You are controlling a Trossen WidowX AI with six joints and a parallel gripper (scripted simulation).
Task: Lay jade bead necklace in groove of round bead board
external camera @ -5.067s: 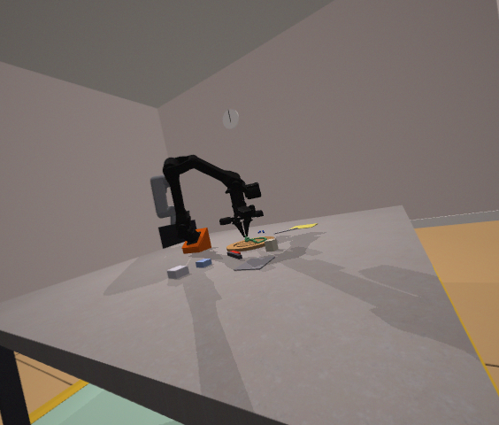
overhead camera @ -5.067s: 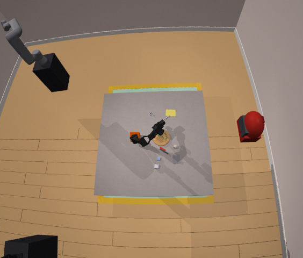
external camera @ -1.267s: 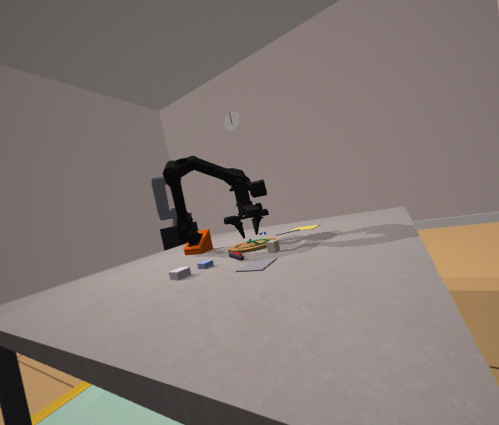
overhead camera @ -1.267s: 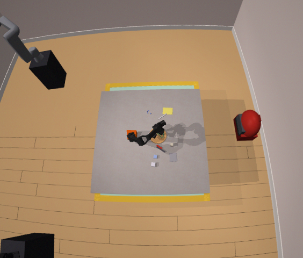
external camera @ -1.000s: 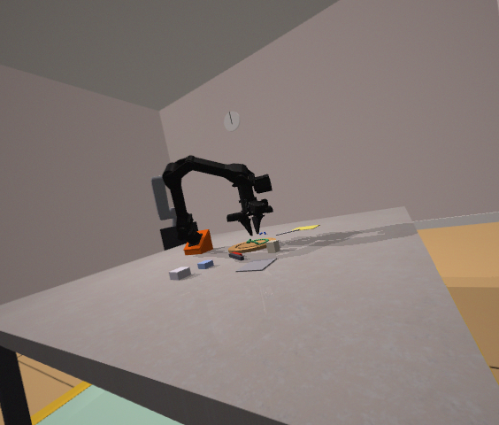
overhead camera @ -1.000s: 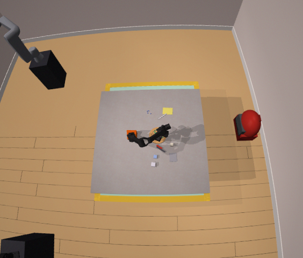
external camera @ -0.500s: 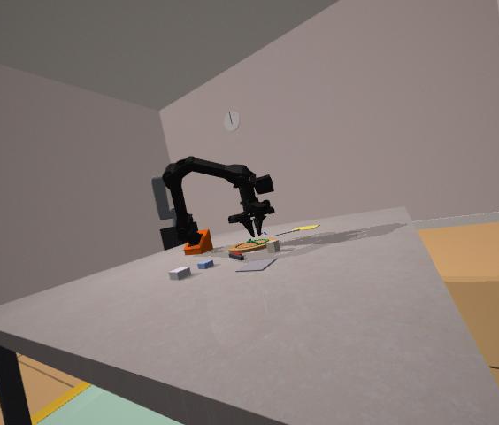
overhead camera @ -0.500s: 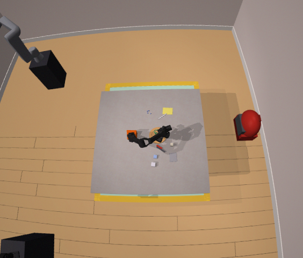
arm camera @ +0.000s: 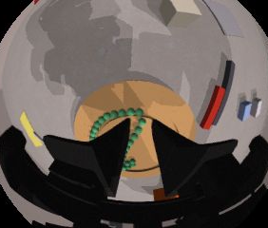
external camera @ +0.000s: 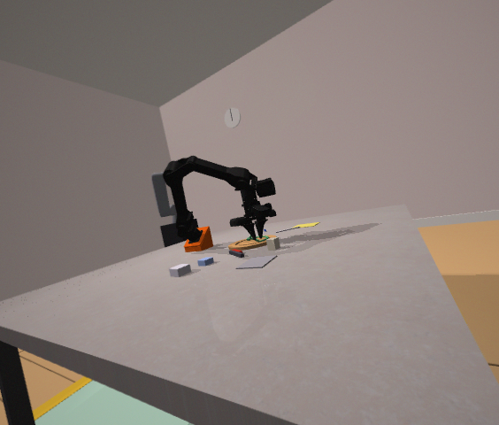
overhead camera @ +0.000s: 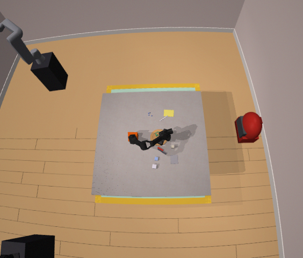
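The round wooden bead board is 5 cm behind my gripper tip, 3 cm to the left of it and 1 cm below it. Round my gripper tip: beige cube: 10 cm ahead, 10 cm to the right; red-handled tool: 3 cm behind, 12 cm to the right, 2 cm below; blue block: 9 cm behind, 22 cm to the right, 1 cm below.
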